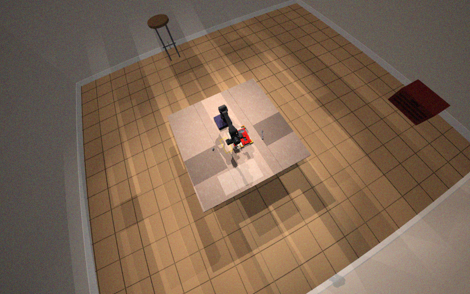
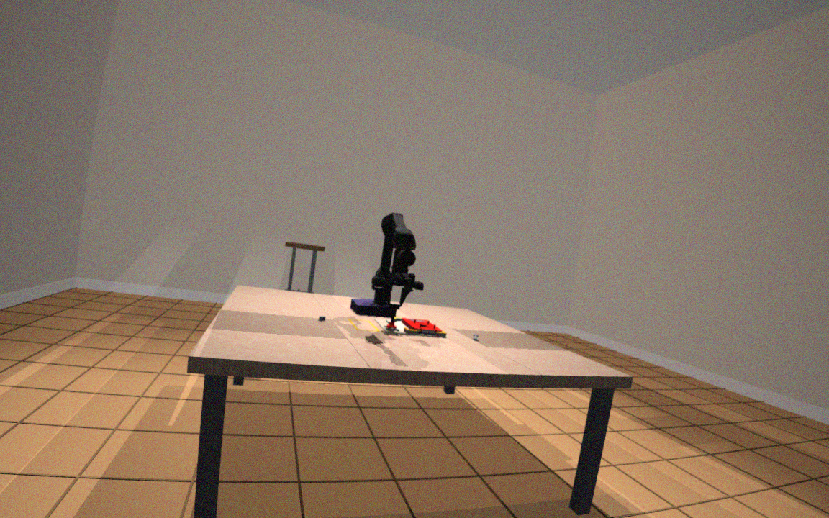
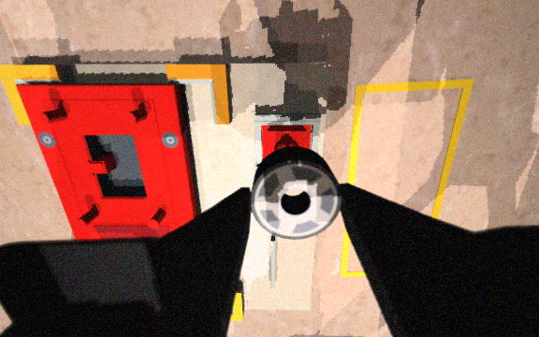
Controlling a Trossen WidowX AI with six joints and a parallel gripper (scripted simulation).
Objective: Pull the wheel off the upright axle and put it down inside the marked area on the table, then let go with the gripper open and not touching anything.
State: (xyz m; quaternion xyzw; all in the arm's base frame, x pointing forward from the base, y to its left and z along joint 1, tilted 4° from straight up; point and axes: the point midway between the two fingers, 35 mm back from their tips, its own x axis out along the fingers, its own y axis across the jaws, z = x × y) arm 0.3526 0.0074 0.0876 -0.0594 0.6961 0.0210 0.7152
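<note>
Now: gripper tip 60 mm above the axle block.
</note>
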